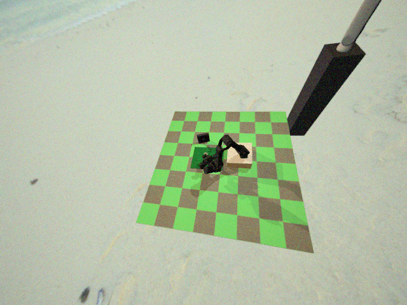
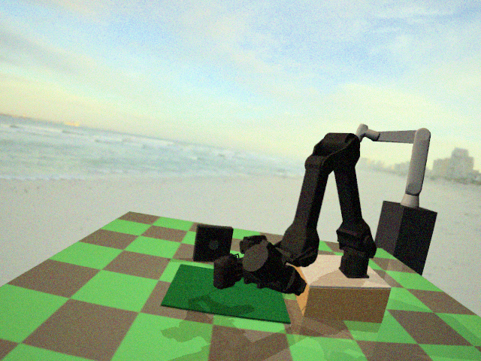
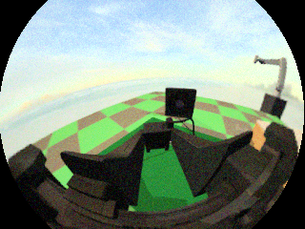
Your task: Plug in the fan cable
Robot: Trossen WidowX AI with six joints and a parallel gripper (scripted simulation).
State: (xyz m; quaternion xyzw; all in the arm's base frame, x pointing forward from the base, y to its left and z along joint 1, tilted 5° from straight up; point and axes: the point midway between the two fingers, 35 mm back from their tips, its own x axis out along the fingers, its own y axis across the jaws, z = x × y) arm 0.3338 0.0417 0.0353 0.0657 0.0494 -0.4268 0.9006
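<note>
The dark green board is 110 mm below my gripper tip, 30 mm to the right of it and 20 mm behind it. Also, from my gripper tip: black fan (220 mm to the right, 40 mm below, 30 mm ahead); dark fan plug (10 mm below); four-pin fan header (100 mm below, 70 mm to the right).
</note>
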